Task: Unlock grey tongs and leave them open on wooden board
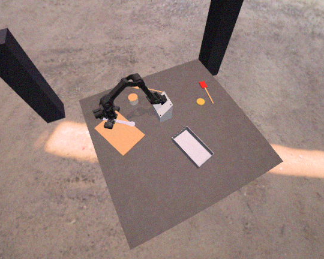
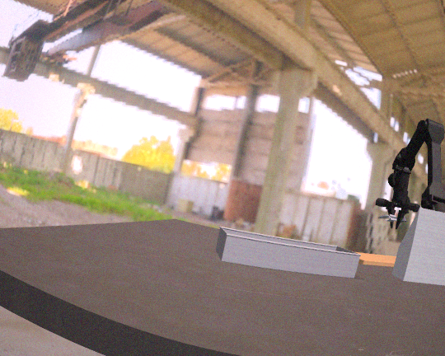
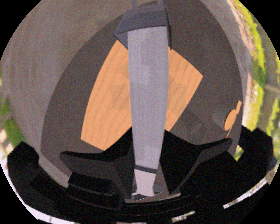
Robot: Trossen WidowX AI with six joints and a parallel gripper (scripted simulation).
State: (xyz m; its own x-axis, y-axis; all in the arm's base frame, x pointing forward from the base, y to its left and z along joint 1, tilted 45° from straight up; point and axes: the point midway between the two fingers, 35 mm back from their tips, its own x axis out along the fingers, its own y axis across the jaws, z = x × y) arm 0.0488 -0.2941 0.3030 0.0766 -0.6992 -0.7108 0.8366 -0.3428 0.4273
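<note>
My gripper tip is now 20 mm short of the wooden board, 10 mm to the right of it and 120 mm above it. The rest, counted from my gripper tip: yellow disc 10 mm behind, 780 mm to the left, 120 mm below; roasting tin 370 mm ahead, 500 mm to the left, 100 mm below; lidded jar 240 mm behind, 210 mm to the left, 90 mm below.
</note>
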